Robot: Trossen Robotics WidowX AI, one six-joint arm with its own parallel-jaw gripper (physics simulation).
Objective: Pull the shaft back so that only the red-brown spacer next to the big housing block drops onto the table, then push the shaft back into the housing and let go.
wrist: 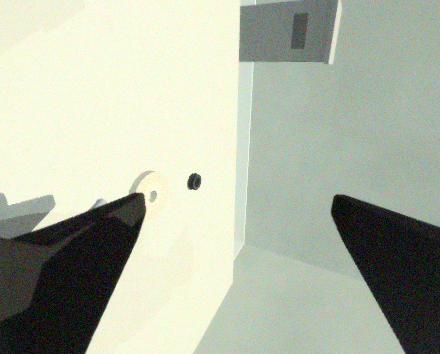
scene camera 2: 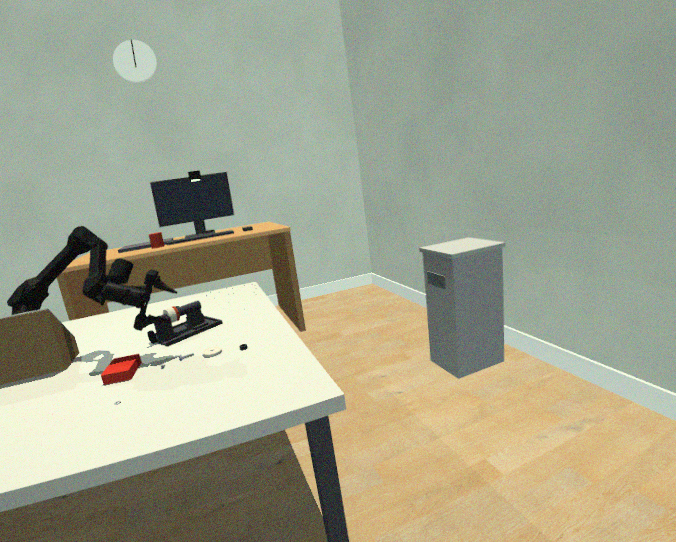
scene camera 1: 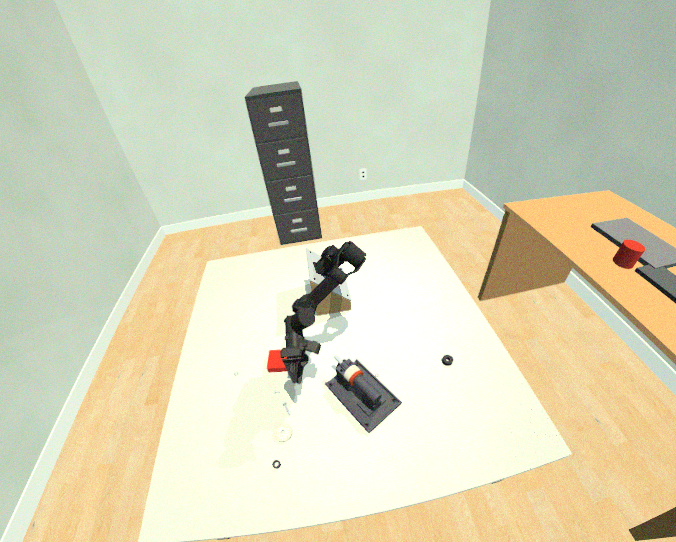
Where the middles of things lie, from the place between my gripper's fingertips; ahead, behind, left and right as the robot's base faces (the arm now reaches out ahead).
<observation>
My hand is 190 mm past the red block point(scene camera 2: 120, 369), 140 mm above it and 40 mm to the left of it.
</observation>
